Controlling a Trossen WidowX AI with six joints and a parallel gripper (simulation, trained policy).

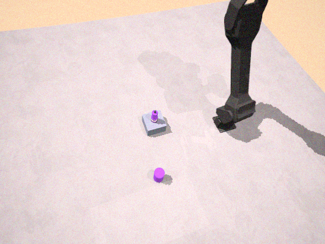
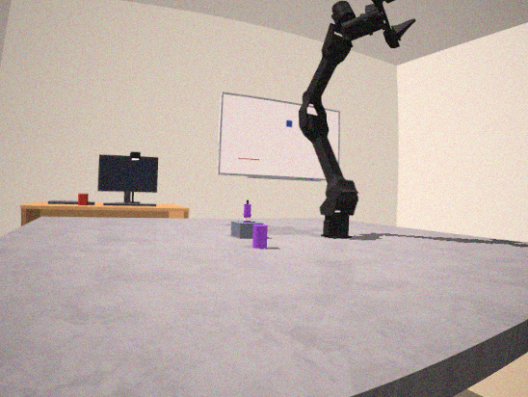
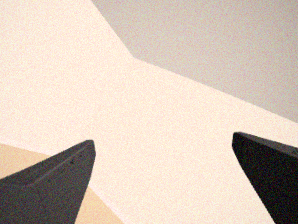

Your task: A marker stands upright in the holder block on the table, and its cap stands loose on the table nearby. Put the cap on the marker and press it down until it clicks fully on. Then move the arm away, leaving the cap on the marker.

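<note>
Right now the purple cap is 63 cm below my gripper tip, 41 cm ahead of it and 7 cm to the right of it. The rest, counted from my gripper tip: grey holder block 63 cm below, 37 cm ahead, 25 cm to the right.
</note>
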